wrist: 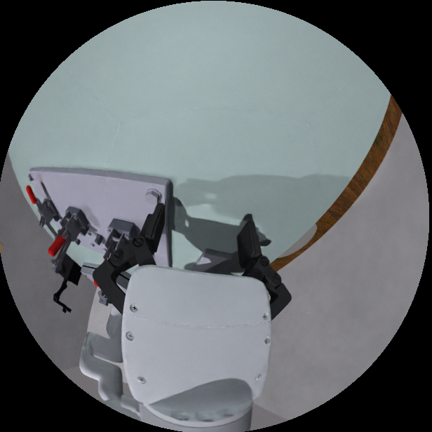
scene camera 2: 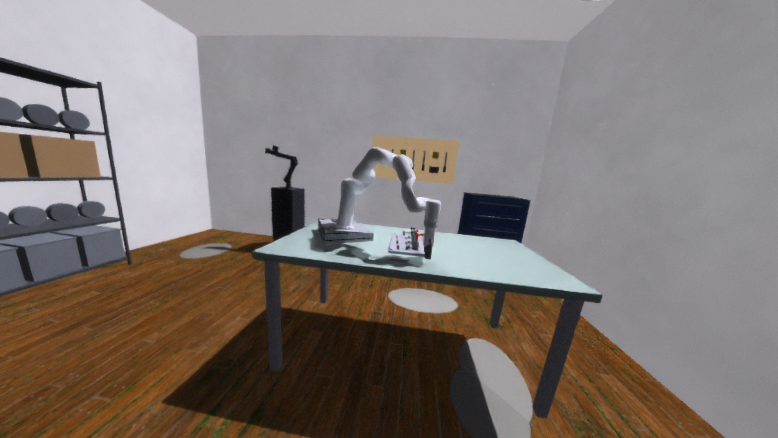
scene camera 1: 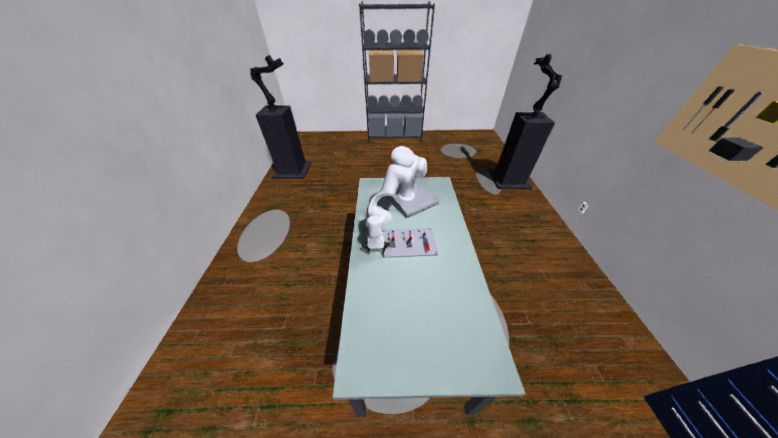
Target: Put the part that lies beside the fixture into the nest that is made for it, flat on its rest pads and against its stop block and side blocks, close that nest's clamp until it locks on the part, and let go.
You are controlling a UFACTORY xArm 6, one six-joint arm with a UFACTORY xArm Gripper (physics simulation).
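The part is a grey piece on the table beside the fixture in the wrist view, partly hidden by my gripper's housing. My gripper is open and empty. Its fingers stand wide apart above the part, one near the fixture's edge and one on the outer side. The fixture is a pale plate with three clamps. Their red handles show, one at the far end, one in the middle and one nearest my gripper. A finger hides some of the nearest nest in the wrist view.
The fixture stands on the pale green table. A bolt head rises from the plate's corner close to one finger. The table's side edge runs beyond the outer finger. The arm's base plate is behind the fixture.
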